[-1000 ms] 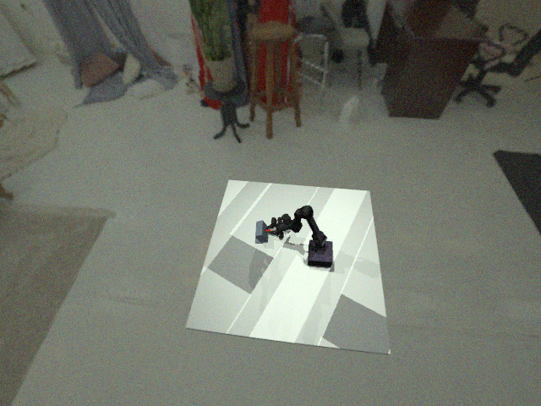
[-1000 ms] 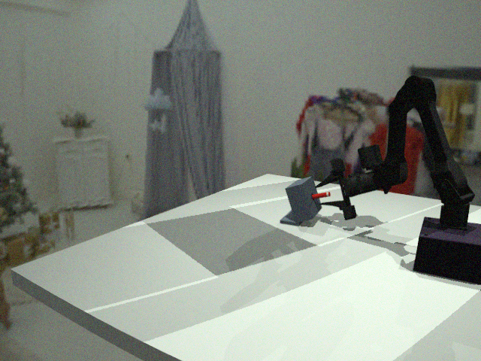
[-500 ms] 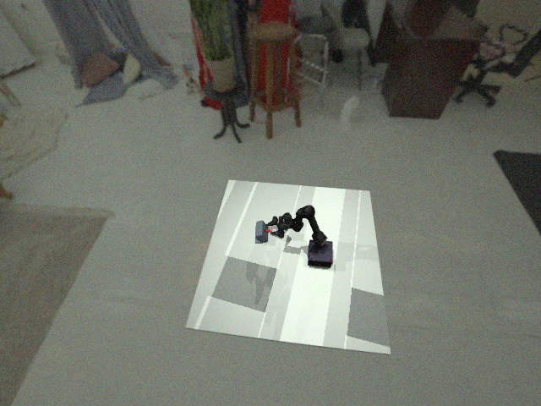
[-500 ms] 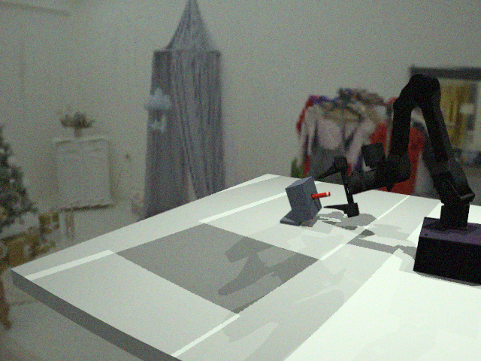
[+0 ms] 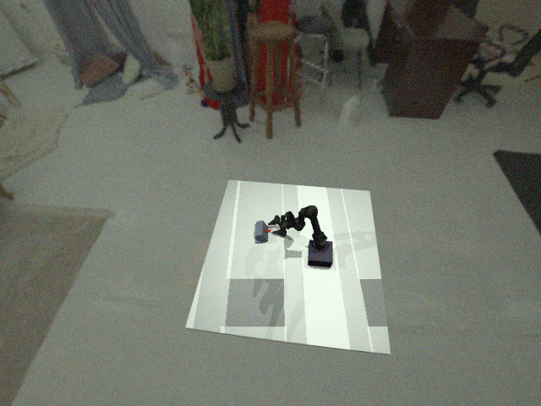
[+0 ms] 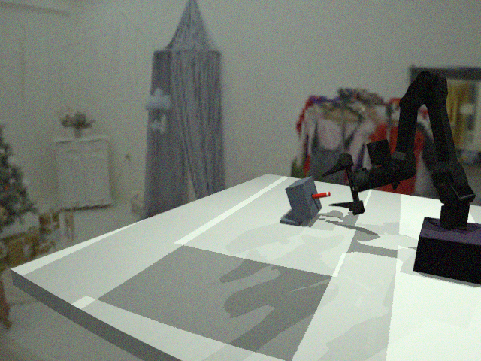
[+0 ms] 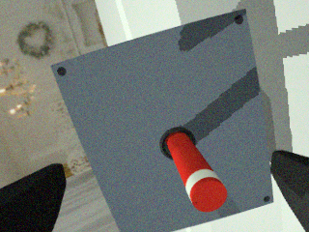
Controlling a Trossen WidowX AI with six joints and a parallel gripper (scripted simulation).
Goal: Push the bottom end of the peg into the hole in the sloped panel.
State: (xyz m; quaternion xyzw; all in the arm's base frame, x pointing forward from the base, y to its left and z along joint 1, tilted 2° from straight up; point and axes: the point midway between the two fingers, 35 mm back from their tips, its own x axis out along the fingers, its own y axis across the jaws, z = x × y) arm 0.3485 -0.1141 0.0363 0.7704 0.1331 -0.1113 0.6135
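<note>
The red peg lies 1 cm ahead of my gripper tip, 1 cm to the left of it and 1 cm below it. From my gripper tip the other things lie so: sloped panel: 6 cm ahead, 2 cm to the left, 3 cm below.
</note>
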